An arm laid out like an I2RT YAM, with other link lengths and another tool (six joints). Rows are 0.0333 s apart.
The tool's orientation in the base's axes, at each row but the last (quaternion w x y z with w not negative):
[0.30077, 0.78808, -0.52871, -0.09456]
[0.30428, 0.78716, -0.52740, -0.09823]
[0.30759, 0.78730, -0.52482, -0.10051]
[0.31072, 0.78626, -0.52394, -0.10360]
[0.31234, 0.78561, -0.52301, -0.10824]
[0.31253, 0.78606, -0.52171, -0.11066]
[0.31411, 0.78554, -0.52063, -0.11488]
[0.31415, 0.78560, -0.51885, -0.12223]
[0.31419, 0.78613, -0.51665, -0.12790]
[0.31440, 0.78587, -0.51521, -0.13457]
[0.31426, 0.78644, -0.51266, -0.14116]
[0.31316, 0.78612, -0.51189, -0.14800]
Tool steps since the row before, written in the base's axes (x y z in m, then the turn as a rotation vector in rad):
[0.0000, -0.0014, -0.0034, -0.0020, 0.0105, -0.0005]
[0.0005, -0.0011, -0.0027, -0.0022, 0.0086, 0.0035]
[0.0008, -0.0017, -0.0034, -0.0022, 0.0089, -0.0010]
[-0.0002, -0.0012, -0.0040, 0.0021, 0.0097, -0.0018]
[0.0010, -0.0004, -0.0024, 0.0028, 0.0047, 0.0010]
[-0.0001, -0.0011, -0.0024, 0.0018, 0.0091, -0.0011]
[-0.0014, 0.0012, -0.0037, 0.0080, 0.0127, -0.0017]
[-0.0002, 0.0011, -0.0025, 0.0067, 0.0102, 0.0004]
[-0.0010, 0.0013, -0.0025, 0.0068, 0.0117, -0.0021]
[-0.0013, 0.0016, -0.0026, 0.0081, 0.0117, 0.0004]
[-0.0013, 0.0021, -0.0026, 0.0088, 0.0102, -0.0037]
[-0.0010, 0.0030, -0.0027, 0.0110, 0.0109, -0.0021]
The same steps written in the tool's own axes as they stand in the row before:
[0.0007, -0.0016, 0.0032, -0.0103, -0.0015, -0.0026]
[0.0007, -0.0017, 0.0023, -0.0080, 0.0015, -0.0050]
[0.0013, -0.0022, 0.0029, -0.0090, -0.0012, -0.0015]
[0.0003, -0.0019, 0.0037, -0.0080, -0.0052, -0.0033]
[0.0004, -0.0021, 0.0015, -0.0028, -0.0027, -0.0039]
[0.0006, -0.0011, 0.0023, -0.0075, -0.0044, -0.0035]
[-0.0022, -0.0015, 0.0031, -0.0081, -0.0103, -0.0075]
[-0.0014, -0.0017, 0.0016, -0.0062, -0.0074, -0.0075]
[-0.0019, -0.0012, 0.0020, -0.0078, -0.0094, -0.0062]
[-0.0023, -0.0011, 0.0021, -0.0069, -0.0088, -0.0088]
[-0.0027, -0.0013, 0.0020, -0.0057, -0.0115, -0.0055]
[-0.0034, -0.0019, 0.0016, -0.0052, -0.0122, -0.0082]

